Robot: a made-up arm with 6 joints. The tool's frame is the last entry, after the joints. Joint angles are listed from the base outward.
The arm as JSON. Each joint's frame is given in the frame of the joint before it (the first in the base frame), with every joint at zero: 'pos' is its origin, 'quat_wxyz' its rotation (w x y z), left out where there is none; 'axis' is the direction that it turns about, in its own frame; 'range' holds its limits. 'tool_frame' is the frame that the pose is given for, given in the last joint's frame.
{
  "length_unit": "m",
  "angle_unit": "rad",
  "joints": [
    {
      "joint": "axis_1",
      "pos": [
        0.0,
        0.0,
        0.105
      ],
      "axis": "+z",
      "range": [
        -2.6,
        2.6
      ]
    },
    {
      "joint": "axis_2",
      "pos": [
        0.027,
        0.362,
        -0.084
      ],
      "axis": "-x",
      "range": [
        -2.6,
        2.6
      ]
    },
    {
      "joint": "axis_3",
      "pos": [
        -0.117,
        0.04,
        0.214
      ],
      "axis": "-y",
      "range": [
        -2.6,
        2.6
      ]
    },
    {
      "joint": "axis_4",
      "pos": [
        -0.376,
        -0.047,
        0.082
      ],
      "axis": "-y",
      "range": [
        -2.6,
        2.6
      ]
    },
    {
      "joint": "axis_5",
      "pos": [
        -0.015,
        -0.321,
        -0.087
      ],
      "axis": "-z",
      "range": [
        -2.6,
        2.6
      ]
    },
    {
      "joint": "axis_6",
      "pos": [
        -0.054,
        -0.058,
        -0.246
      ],
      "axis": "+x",
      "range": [
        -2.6,
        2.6
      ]
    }
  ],
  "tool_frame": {
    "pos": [
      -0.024,
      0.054,
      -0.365
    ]
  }
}
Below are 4 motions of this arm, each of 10 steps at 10 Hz.
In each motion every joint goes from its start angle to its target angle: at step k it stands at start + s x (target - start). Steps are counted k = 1, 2, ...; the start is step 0. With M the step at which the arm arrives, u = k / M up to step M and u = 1 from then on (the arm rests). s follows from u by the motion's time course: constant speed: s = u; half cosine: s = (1 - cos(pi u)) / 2; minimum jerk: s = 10 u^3 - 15 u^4 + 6 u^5.
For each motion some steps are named. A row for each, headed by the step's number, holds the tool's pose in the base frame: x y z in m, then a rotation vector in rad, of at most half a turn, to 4 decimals.
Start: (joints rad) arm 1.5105 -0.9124 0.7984 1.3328 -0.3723 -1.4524
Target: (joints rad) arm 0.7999 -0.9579 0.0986 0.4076 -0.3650 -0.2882
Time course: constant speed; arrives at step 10
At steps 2, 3, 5, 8, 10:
2: 0.2458 -0.0037 -0.4153 0.2456 -1.0813 -0.2440
3: 0.1962 0.0415 -0.4381 0.2943 -1.0623 -0.0821
5: 0.0634 0.1154 -0.4964 0.4044 -0.9548 0.2204
8: -0.2070 0.1659 -0.5690 0.6092 -0.6461 0.5852
10: -0.4136 0.1562 -0.5702 0.7740 -0.3665 0.7499

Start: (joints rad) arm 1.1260 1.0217 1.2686 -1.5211 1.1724 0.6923
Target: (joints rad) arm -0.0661 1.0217 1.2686 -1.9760 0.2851 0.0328
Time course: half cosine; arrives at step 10
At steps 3, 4, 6, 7, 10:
3: 0.0114 -0.5297 -0.2205 -0.3211 -0.6604 -0.0902
4: -0.1422 -0.5778 -0.2126 -0.5252 -0.5064 -0.2254
6: -0.5081 -0.5294 -0.1522 -0.8679 -0.0660 -0.4851
7: -0.6543 -0.4391 -0.1092 -0.9634 0.1663 -0.5770
10: -0.8171 -0.2458 -0.0337 -1.0273 0.5289 -0.6770

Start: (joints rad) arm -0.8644 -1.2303 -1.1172 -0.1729 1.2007 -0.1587
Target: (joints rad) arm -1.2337 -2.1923 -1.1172 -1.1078 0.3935 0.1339
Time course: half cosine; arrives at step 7
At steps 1, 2, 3, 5, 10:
1: -0.7307 0.5471 -0.0960 0.7824 1.3086 -0.6840
2: -0.7529 0.5480 -0.1609 0.9295 1.2221 -0.4632
3: -0.7646 0.5488 -0.2836 1.1091 1.0686 -0.1388
5: -0.6695 0.5438 -0.6327 1.3018 0.6949 0.5594
10: -0.5580 0.5292 -0.8064 1.2863 0.5386 0.8654

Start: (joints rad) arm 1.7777 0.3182 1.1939 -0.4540 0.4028 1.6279
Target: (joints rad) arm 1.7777 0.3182 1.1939 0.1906 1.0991 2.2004
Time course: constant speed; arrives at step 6
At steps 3, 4, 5, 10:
3: -0.2312 -0.1627 -0.0363 2.5147 0.7227 1.5574
4: -0.2140 -0.1850 0.0156 -2.6233 -0.7077 -1.3995
5: -0.1901 -0.2136 0.0559 -2.5400 -0.6514 -1.1587
10: -0.1615 -0.2454 0.0830 -2.4308 -0.5987 -0.9336

